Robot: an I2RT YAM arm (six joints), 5 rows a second.
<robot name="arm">
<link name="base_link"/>
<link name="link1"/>
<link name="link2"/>
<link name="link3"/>
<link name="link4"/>
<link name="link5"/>
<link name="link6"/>
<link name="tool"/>
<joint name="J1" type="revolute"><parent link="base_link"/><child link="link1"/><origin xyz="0 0 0.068" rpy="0 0 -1.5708"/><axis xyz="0 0 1"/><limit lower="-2.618" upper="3.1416"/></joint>
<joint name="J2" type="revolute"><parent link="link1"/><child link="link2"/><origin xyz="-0.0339 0.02 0.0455" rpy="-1.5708 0 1.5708"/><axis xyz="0 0 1"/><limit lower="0" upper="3.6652"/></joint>
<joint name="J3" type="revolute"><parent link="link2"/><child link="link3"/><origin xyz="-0.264 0 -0.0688" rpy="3.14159 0 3.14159"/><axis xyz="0 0 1"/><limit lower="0" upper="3.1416"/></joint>
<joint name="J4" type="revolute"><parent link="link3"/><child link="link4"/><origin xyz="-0.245 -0.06 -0.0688" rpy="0 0 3.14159"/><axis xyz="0 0 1"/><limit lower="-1.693" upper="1.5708"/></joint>
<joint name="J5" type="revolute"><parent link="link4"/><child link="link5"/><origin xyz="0.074 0.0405 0.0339" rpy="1.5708 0 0"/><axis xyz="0 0 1"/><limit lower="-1.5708" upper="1.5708"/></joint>
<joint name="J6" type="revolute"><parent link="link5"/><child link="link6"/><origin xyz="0.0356 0 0.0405" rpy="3.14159 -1.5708 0"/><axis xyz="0 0 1"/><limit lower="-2.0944" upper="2.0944"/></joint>
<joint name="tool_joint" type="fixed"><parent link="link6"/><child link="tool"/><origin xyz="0 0 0"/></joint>
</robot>
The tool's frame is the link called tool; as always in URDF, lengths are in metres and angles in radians.
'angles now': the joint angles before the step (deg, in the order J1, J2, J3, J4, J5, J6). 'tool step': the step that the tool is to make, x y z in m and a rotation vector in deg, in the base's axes. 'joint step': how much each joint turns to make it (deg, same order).
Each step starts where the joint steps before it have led.
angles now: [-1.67, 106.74, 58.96, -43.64, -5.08, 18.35]
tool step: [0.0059, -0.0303, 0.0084, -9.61, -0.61, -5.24]
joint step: [-4.47, 0.01, 2.30, -1.02, 9.53, 0.91]
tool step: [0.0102, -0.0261, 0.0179, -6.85, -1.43, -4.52]
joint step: [-3.68, -0.01, 4.50, -2.24, 6.60, 0.74]
